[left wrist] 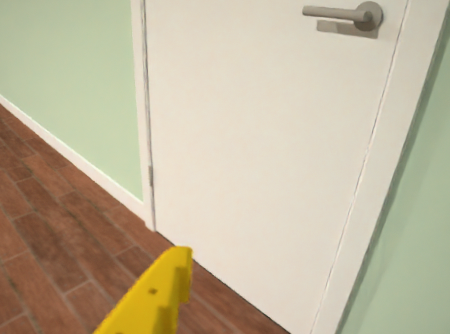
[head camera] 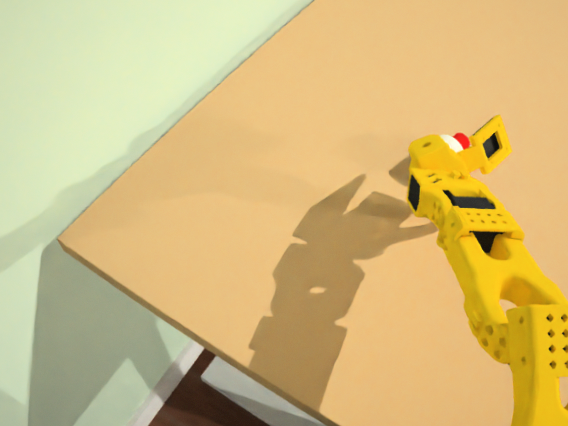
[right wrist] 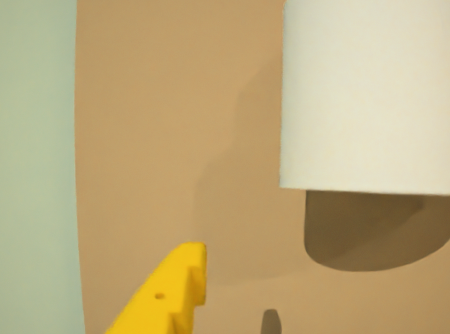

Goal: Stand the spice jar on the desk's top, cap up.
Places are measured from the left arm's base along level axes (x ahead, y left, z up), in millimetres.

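Pixels of known places: left hand at its tool point: (left wrist: pixel 191 267); right hand at its tool point: (head camera: pixel 416 146) (right wrist: pixel 205 265).
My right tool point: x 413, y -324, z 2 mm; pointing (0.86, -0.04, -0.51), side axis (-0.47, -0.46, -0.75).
For each thing: its top centre in the pictures, then the offset to it from my right tool point. "pt": a spot on its surface instead. Level surfaces: height alone.
- spice jar at its top centre: (right wrist: pixel 319 12) (head camera: pixel 450 141) dx +21, dy -47, dz -14 mm
- tan desk top at its surface level: dz -57 mm
- desk's corner at a spot on its surface: (head camera: pixel 62 241) pt dx -86, dy +373, dz -57 mm
- handle at a spot on its surface: (left wrist: pixel 340 13) pt dx -1243, dy +376, dz +148 mm
- brown floor at its surface level: dz -777 mm
The spice jar (head camera: pixel 451 143) (right wrist: pixel 365 95) has a white body and a red cap. It lies on its side on the tan desk top (head camera: pixel 225 165) (right wrist: pixel 150 125), partly hidden behind my right gripper in the head view. In the right wrist view its white body fills the upper right, base end toward the bottom of the picture; its cap is out of that view. My right gripper (head camera: pixel 459 159) (right wrist: pixel 197 265) is open and empty, over the desk close to the jar; one notched jaw shows, left of and below the jar. My left gripper (left wrist: pixel 182 265) is open and empty, away from the desk.
The desk's corner (head camera: pixel 62 241) is at the left of the head view, beside a pale green wall (head camera: pixel 100 75) (right wrist: pixel 35 150). The right arm's shadow falls on the desk. A white door (left wrist: pixel 260 125) with a handle (left wrist: pixel 340 13) and brown floor (left wrist: pixel 60 250) show in the left wrist view.
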